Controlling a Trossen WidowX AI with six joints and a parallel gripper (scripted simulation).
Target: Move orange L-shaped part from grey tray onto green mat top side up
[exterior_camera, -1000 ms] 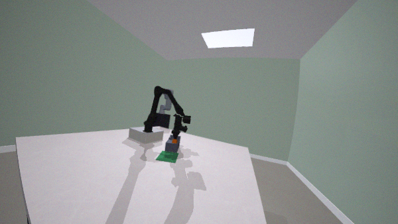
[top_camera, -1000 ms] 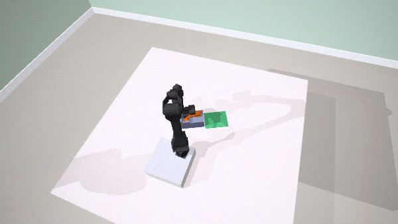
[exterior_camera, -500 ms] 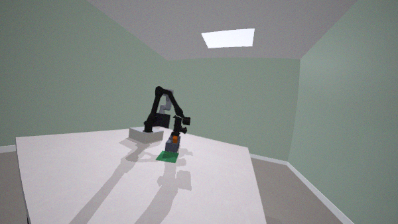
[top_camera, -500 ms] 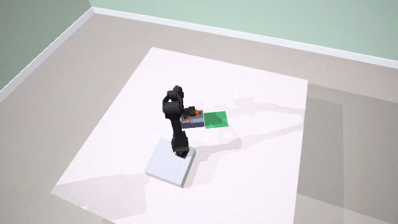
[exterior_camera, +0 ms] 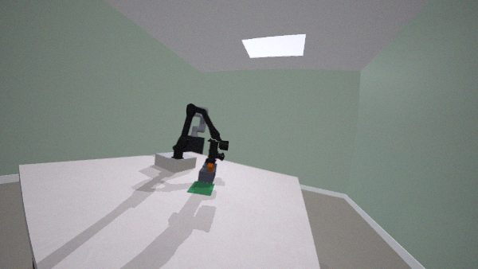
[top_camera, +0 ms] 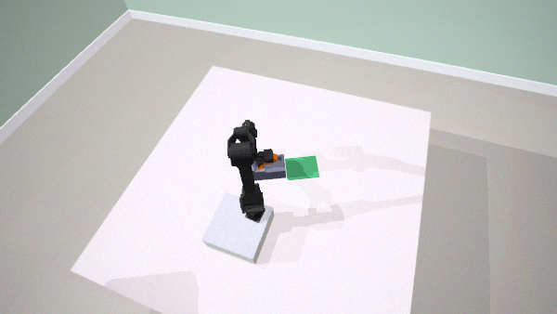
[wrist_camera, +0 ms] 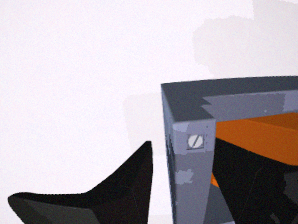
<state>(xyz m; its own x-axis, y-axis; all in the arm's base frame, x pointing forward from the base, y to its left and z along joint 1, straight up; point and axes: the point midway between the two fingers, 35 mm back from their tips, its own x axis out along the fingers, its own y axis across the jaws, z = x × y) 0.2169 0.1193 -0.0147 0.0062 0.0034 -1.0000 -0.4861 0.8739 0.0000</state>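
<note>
Now: the orange L-shaped part 2 cm ahead of my gripper tip, 5 cm to the right of it and 1 cm above it. From my gripper tip the other things lie so: green mat 10 cm ahead, 20 cm to the right, 5 cm below.
</note>
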